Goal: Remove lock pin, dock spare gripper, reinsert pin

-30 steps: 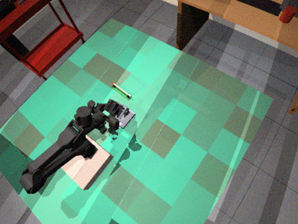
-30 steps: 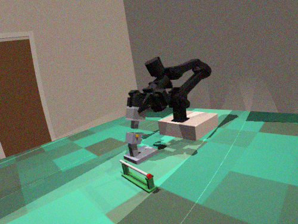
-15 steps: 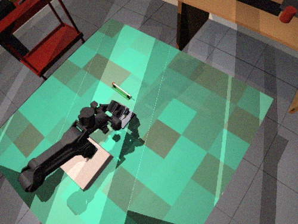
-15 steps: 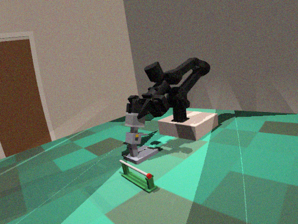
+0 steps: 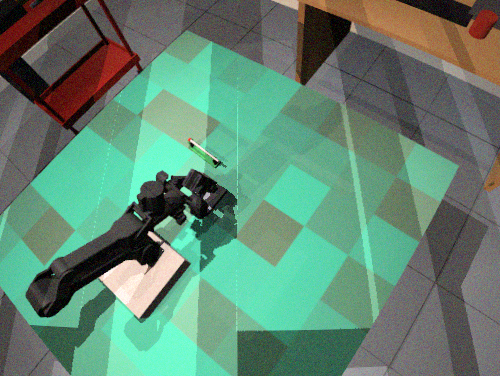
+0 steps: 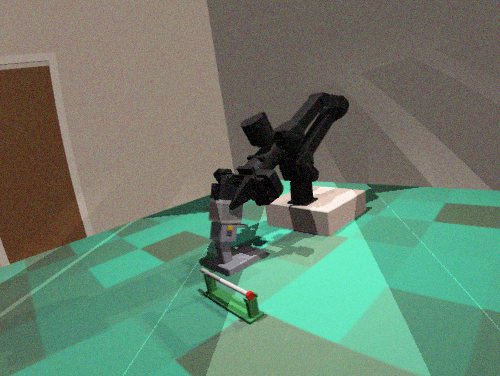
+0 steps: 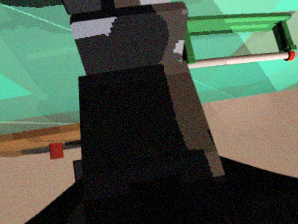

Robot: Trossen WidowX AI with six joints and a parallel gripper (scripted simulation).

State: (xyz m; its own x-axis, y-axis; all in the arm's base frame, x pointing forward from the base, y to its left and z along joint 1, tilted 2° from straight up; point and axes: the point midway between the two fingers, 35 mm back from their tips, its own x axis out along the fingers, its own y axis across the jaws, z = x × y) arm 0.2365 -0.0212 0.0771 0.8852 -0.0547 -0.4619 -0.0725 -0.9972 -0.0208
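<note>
The spare gripper lies 1 cm below my gripper tip and 1 cm behind it. From my gripper tip the other things lie so: grey mount 8 cm below; green pin rest 12 cm to the left, 12 cm ahead, 11 cm below.
</note>
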